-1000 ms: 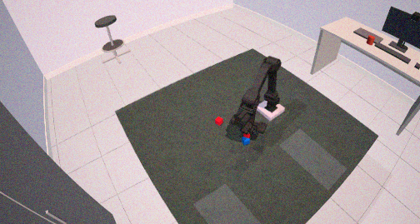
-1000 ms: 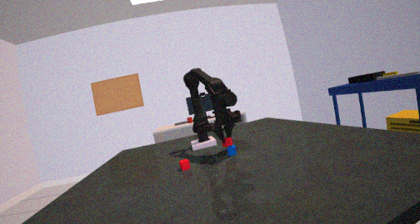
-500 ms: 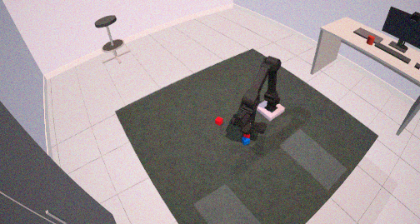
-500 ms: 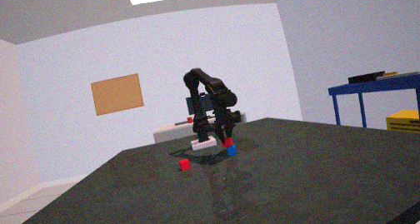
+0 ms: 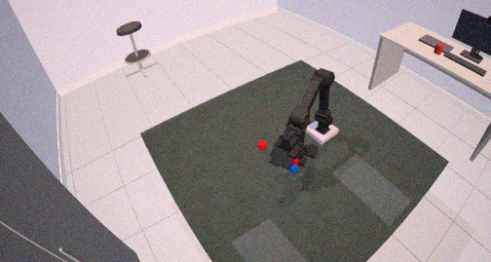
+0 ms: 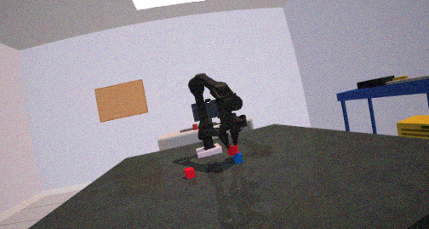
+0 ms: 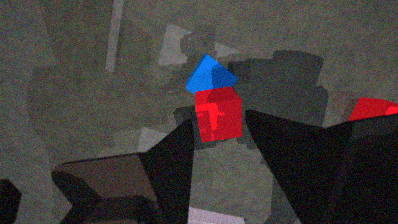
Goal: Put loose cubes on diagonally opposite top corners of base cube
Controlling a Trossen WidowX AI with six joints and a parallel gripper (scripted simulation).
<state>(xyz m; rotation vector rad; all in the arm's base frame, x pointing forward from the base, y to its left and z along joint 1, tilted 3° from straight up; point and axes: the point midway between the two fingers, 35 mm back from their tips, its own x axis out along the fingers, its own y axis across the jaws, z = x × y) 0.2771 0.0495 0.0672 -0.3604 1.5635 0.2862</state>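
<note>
Now: gripper tip 50 mm above the blue base cube, 20 mm short of it and 10 mm to the right of it.
</note>
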